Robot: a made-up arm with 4 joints. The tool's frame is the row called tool.
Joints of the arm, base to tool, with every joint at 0 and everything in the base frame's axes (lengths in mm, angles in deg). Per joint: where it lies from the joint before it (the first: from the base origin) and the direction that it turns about. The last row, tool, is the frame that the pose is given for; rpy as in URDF.
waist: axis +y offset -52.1 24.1 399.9
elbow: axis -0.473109 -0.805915 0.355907 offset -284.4 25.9 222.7
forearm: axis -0.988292 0.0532 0.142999 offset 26.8 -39 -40.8
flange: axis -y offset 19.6 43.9 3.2
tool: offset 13.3 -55.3 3.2 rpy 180 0 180
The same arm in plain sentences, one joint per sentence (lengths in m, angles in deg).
The arm has four revolute joints in a row. What follows holds with every joint at zero, and every direction is one of the base frame's. The first joint is mounted 0.0521 m along -x and 0.0241 m along +y and 0.3999 m along +z from the base frame's origin and rotates about +y. The second joint is mounted 0.2844 m along -x and 0.0259 m along +y and 0.2227 m along +z from the first joint and rotates about the direction (-0.473109, -0.805915, 0.355907). The third joint is mounted 0.0268 m along +x and 0.039 m along -y and 0.0408 m along -z from the second joint and rotates about the direction (-0.988292, 0.0532, 0.142999). The fourth joint is mounted 0.0196 m along +x and 0.0439 m along +y and 0.0032 m along +z from the third joint and rotates about -y. The tool frame, which is the frame that the pose is given for, is mounted 0.0133 m along +x and 0.0553 m along -y and 0.0032 m along +z from the fourth joint; its axes are the base frame's turned by roll 180, pitch 0 and yaw 180 deg (as in URDF: about the fixed x, then y, then z).
